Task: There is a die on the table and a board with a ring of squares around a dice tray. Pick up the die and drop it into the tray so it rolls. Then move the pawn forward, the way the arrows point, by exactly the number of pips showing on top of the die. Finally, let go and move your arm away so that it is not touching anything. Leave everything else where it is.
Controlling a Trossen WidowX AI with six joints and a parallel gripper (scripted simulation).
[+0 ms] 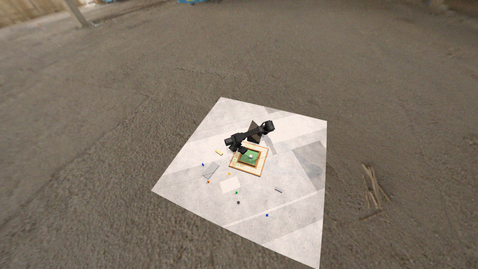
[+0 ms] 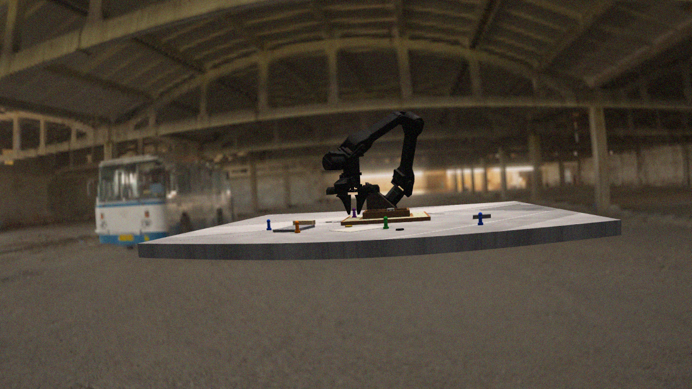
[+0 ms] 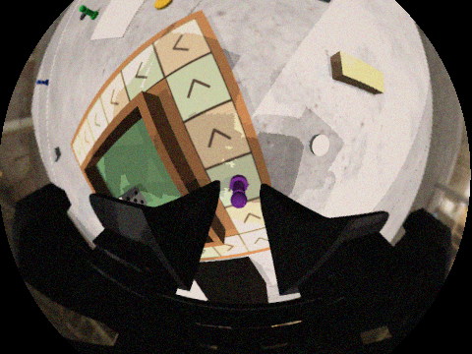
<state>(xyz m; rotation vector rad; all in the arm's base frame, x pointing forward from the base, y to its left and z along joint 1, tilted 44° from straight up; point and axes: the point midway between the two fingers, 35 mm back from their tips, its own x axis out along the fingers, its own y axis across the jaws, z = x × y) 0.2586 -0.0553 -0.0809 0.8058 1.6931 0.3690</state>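
Now: gripper tip 120 mm to the right of the green tray, 20 mm above it and 10 mm short of it. The rest, counted from my gripper tip: white die: 130 mm to the left, 10 mm ahead; purple pawn: right at my gripper tip; tan block: 160 mm to the right, 80 mm ahead, 20 mm below.
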